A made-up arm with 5 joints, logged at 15 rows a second.
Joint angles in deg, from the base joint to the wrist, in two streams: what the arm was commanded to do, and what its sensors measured. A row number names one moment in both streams.
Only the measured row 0 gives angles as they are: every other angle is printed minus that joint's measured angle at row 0.
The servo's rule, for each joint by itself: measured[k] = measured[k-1] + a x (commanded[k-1-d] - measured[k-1]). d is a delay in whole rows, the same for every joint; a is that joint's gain. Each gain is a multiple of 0.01, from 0.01 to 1. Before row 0 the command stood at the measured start. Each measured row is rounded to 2 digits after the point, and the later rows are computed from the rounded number. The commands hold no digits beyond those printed.
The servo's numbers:
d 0
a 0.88 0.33 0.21 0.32 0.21
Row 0, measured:
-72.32, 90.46, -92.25, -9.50, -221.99
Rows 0 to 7, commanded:
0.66, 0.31, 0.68, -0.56, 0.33
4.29, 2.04, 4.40, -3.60, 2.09
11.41, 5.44, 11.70, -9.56, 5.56
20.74, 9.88, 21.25, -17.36, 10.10
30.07, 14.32, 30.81, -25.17, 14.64
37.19, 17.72, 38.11, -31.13, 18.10
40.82, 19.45, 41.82, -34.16, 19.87
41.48, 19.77, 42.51, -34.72, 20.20
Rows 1 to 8, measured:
0.58, 0.10, 0.14, -0.18, 0.07
3.84, 0.74, 1.03, -1.27, 0.49
10.50, 2.29, 3.27, -3.92, 1.55
19.51, 4.79, 7.05, -8.22, 3.35
28.80, 7.93, 12.04, -13.64, 5.72
36.18, 11.16, 17.51, -19.24, 8.32
40.26, 13.90, 22.62, -24.01, 10.75
41.33, 15.84, 26.80, -27.44, 12.73

